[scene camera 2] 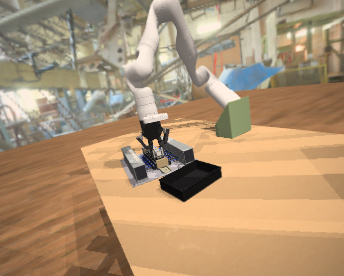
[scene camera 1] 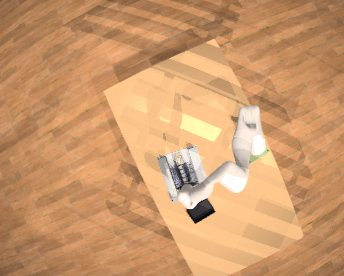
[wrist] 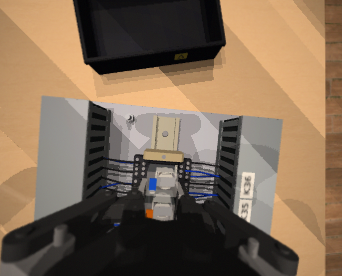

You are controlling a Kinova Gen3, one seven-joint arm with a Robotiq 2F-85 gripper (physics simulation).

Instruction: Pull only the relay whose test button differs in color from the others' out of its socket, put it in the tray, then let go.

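Frame: origin at the arm's base, x right, y up, z back, level; centimetres.
Where they show: gripper, fingertip midpoint: (scene camera 2: 158, 156) (wrist: 159, 188); arm's base, origin of the base link: (scene camera 2: 235, 107) (scene camera 1: 257, 149).
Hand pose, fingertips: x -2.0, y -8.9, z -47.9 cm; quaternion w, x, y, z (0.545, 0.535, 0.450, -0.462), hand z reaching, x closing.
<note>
Each offset is from my fingertips to the centre of the thing. "pt": to the spot under its first point.
My gripper (scene camera 2: 154, 149) (wrist: 159, 188) points down at the tray end of the relay row, shut on a clear-grey relay {dy +1.4, dx -1.7, dz -0.3 cm} (wrist: 166, 178). A blue patch and, farther down, an orange patch show on the held part in the wrist view. It is low over the end socket {pt dy -2.2, dx -2.0, dz +2.5 cm} (wrist: 139, 167); whether its pins are in the socket is hidden. Other relays {dy +0.6, dx +9.3, dz +1.1 cm} (scene camera 1: 182, 170) stand in the row behind in scene camera 1; their button colours cannot be made out. The black tray {dy -2.4, dx -20.9, dz +0.4 cm} (scene camera 1: 201, 212) (scene camera 2: 172, 189) (wrist: 150, 66) stands apart, beyond the panel's end, and its visible inside holds no relay.
Grey wire ducts (scene camera 2: 134, 163) (wrist: 62, 150) flank the relay row, with blue and black wires between. A beige end stop {dy -1.6, dx -3.5, dz -0.6 cm} (wrist: 163, 155) sits on the rail {pt dy -3.7, dx -7.2, dz -1.0 cm} (wrist: 165, 125) at the tray side. Labels K36 {pt dy +2.2, dx -0.6, dz -8.8 cm} (wrist: 247, 185) and K35 lie on the right duct. A green block (scene camera 2: 235, 117) stands at the arm's base.
</note>
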